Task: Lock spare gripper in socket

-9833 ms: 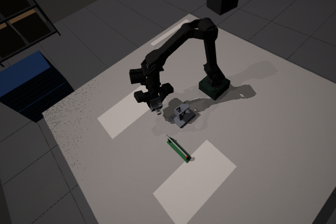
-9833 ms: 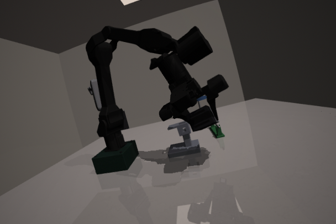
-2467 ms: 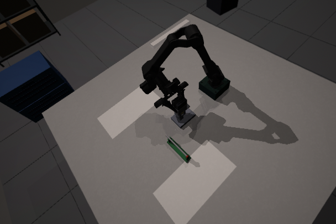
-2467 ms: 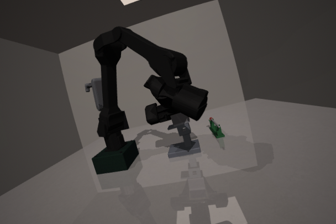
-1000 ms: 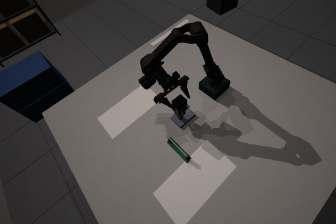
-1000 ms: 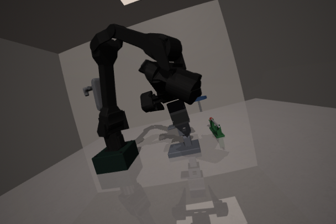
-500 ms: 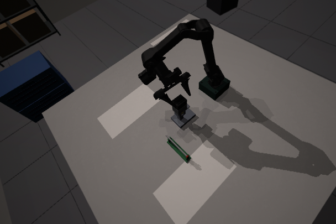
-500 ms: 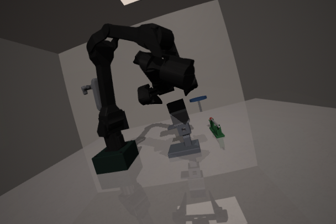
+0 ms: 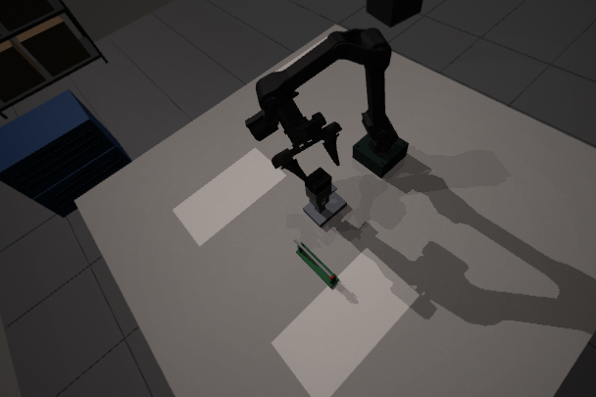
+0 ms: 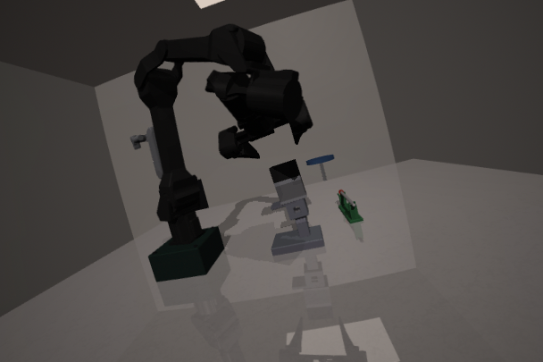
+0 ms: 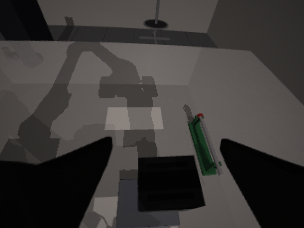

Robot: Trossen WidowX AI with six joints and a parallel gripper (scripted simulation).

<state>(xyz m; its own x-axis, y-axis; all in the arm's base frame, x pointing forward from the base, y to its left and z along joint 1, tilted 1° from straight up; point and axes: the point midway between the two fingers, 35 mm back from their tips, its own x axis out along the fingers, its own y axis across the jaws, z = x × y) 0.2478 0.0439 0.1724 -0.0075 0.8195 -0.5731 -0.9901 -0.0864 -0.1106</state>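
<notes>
The green stand lies 120 mm ahead of my gripper tip, 120 mm to the left of it and 190 mm below it. The rest, counted from my gripper tip: spare gripper 10 mm ahead, 20 mm to the right, 90 mm below; then grey mount 10 mm ahead, 20 mm to the right, 160 mm below.
</notes>
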